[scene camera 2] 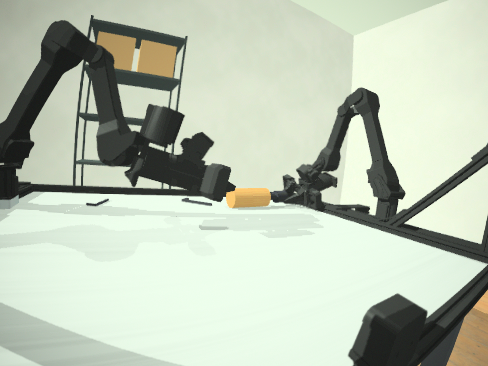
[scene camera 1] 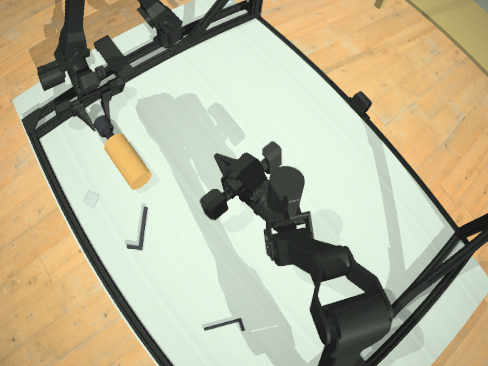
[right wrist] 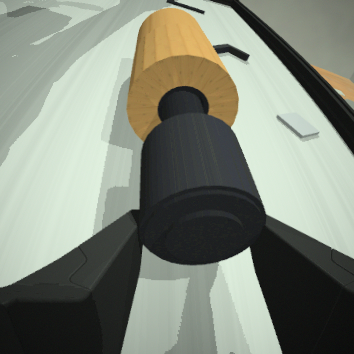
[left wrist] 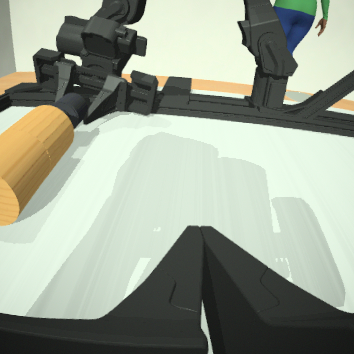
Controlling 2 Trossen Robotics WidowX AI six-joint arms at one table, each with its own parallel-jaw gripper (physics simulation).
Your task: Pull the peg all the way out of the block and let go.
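Frame: origin at the left arm's base, x back, y down, z right, level; millimetres.
Where they show: left gripper, fingertip midpoint: (scene camera 2: 234,188) (scene camera 1: 215,155) (left wrist: 197,237); right gripper, fingertip midpoint: (scene camera 2: 280,199) (scene camera 1: 102,127) (right wrist: 196,222) (left wrist: 68,117); right arm's base at its link origin: (scene camera 2: 384,219) (scene camera 1: 168,38) (left wrist: 265,103).
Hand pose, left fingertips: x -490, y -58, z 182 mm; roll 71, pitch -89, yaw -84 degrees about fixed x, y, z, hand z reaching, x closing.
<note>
Each offset is from my left fingertips to the top centre of the thing. "pt": to the spot under its first point.
The wooden cylinder block {dz -142, dx -138, dy +18 mm} (scene camera 1: 127,161) (scene camera 2: 250,197) (left wrist: 35,150) (right wrist: 175,45) lies at the left in scene camera 1. The dark peg {dz -138, dx -211, dy +24 mm} (scene camera 1: 103,126) (left wrist: 74,106) (right wrist: 195,165) has a thick head and a narrower neck that enters the hole in the block's near end in the right wrist view. How deep it sits is hidden. My right gripper (scene camera 1: 101,124) (right wrist: 196,222) is shut on the peg's head. My left gripper (scene camera 1: 216,156) (scene camera 2: 232,187) (left wrist: 197,237) is shut and empty, apart from the block, to its right in scene camera 1.
Two black L-shaped pieces {dz -214, dx -9, dy +69 mm} (scene camera 1: 143,227) {dz -216, dx +271, dy +71 mm} (scene camera 1: 225,324) and a pale square tile {dz -261, dx -134, dy +74 mm} (scene camera 1: 91,198) (right wrist: 298,124) lie on the table. A black frame (scene camera 1: 107,285) runs along the table edge, with a dark box {pt dz +386, dx +108, dy +28 mm} (scene camera 1: 361,102) (scene camera 2: 392,325) on it.
</note>
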